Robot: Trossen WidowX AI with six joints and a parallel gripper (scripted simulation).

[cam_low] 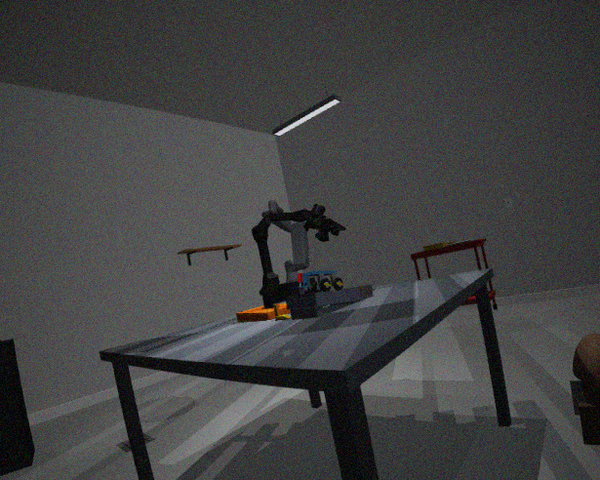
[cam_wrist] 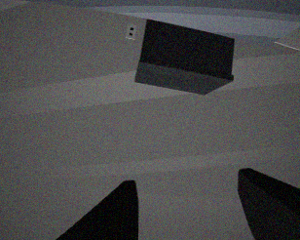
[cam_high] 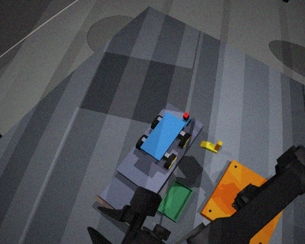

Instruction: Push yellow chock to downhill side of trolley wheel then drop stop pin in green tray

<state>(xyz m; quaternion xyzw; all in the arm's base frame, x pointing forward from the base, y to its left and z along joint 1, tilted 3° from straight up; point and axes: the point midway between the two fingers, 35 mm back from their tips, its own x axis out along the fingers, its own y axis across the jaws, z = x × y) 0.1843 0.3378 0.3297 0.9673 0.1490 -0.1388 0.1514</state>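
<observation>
My gripper tip is now 400 mm to the left of the red-headed stop pin, 210 mm above it and 90 mm short of it. Round my gripper tip: lilac ramp: 290 mm to the right, 290 mm below, 90 mm ahead; blue trolley: 290 mm to the right, 230 mm below, 90 mm ahead; brown strip: 310 mm below, 40 mm to the right, 40 mm ahead.
</observation>
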